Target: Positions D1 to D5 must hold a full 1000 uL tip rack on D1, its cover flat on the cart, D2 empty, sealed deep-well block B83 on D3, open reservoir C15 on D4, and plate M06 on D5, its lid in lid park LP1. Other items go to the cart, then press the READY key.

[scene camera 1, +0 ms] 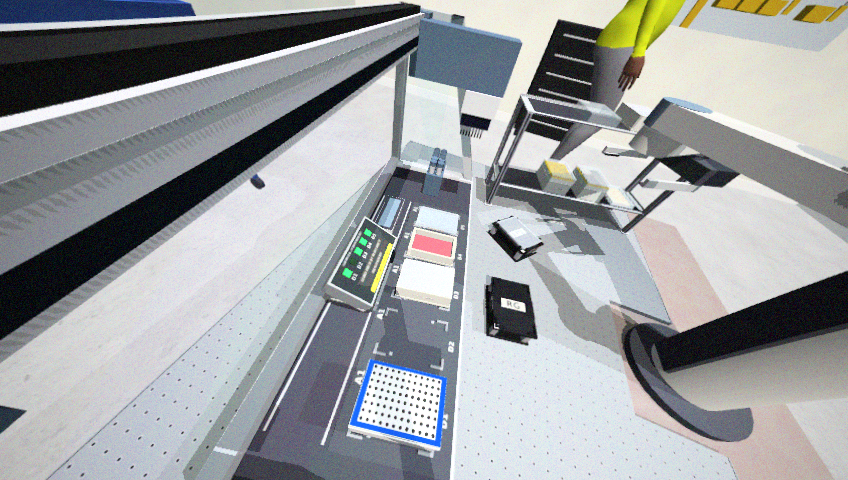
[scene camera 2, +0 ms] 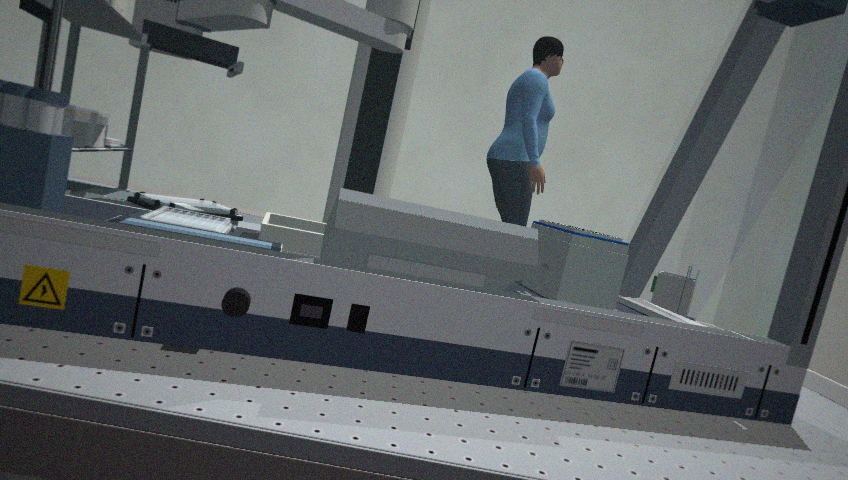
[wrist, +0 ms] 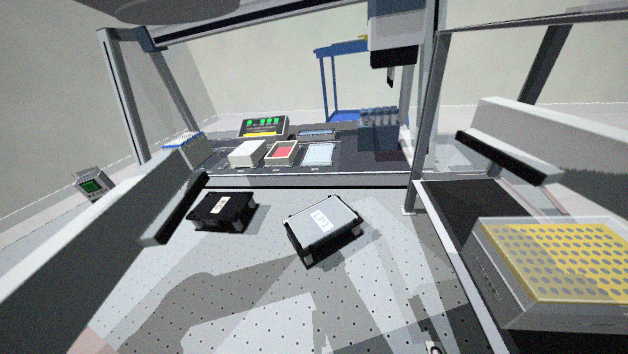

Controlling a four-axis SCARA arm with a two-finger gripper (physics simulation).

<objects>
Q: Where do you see a tube rack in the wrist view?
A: At 382,137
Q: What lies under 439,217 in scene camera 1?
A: A clear plate.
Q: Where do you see a gantry beam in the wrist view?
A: At 162,35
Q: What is my gripper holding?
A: Nothing.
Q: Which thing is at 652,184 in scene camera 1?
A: My gripper.
</objects>
